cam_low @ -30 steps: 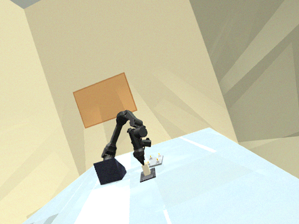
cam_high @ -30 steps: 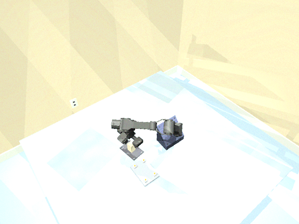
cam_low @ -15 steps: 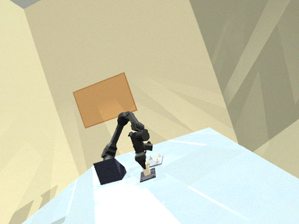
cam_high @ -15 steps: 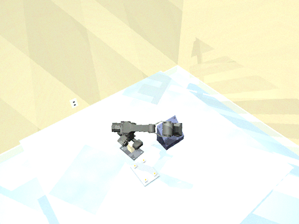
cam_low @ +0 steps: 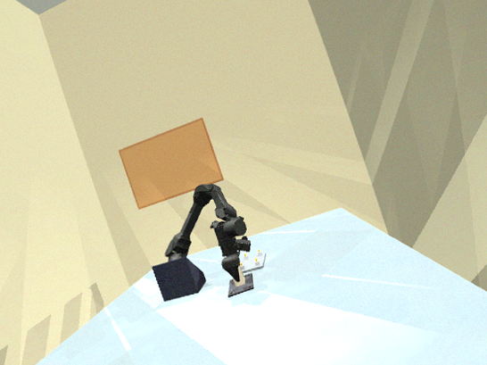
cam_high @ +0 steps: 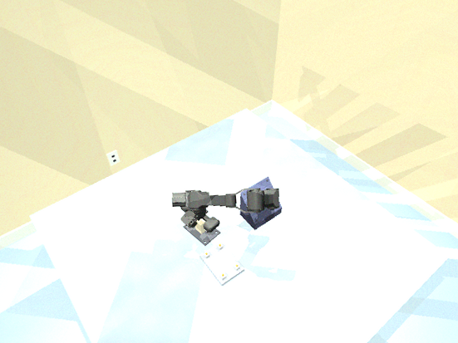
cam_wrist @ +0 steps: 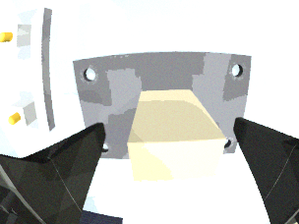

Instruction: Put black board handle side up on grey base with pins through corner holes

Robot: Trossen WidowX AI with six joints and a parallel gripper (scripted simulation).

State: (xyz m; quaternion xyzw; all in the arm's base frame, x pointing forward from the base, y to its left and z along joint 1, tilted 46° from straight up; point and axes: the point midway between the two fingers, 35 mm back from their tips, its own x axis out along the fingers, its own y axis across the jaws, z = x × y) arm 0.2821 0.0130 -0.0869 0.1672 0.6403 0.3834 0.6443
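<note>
The flat black board is 10 mm below my gripper tip. From my gripper tip the other things lie so: grey base (190 mm to the left, 30 mm below).
</note>
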